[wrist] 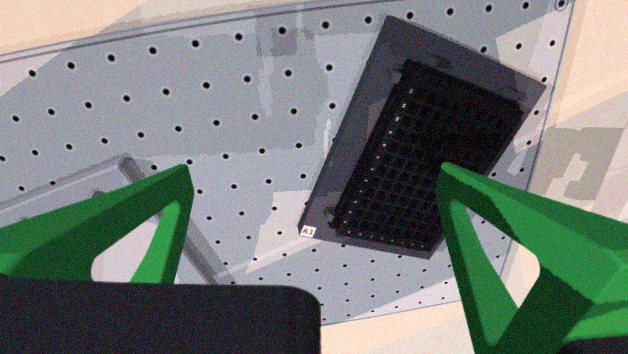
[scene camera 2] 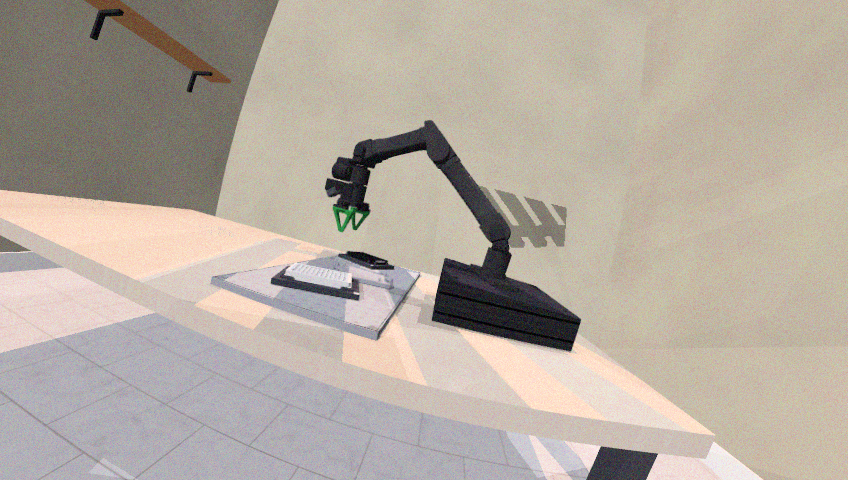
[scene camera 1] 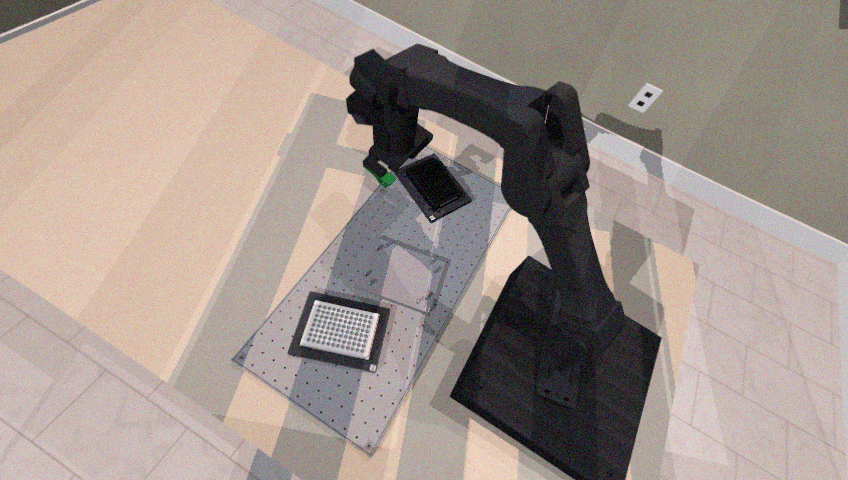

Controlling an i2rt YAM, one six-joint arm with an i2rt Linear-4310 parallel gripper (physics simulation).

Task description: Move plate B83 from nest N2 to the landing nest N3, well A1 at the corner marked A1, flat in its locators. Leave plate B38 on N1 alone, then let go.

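Observation:
My gripper [scene camera 1: 387, 177] [scene camera 2: 348, 229] [wrist: 314, 177] is open and empty, fingers down, high above the board's far end. A black well plate [scene camera 1: 434, 181] [scene camera 2: 367, 258] [wrist: 430, 155] lies in a dark nest [scene camera 1: 440, 212] [wrist: 360, 100], right of centre and angled in the wrist view; that nest's A1 tag [wrist: 307, 231] is at its lower left corner. A clear nest [scene camera 1: 410, 276] [wrist: 200, 245] in the middle holds no plate. A white well plate [scene camera 1: 340, 328] [scene camera 2: 318, 274] lies in another dark nest [scene camera 1: 381, 330] [scene camera 2: 309, 289] at the near end. Plate and nest numbers are not readable.
The nests stand on a perforated board [scene camera 1: 351, 410] [scene camera 2: 368, 324] [wrist: 225, 125] on the wooden table [scene camera 1: 148, 148] [scene camera 2: 505, 380]. The arm's black base [scene camera 1: 535, 404] [scene camera 2: 505, 309] stands beside the board. A wall shelf [scene camera 2: 160, 41] is at upper left in scene camera 2.

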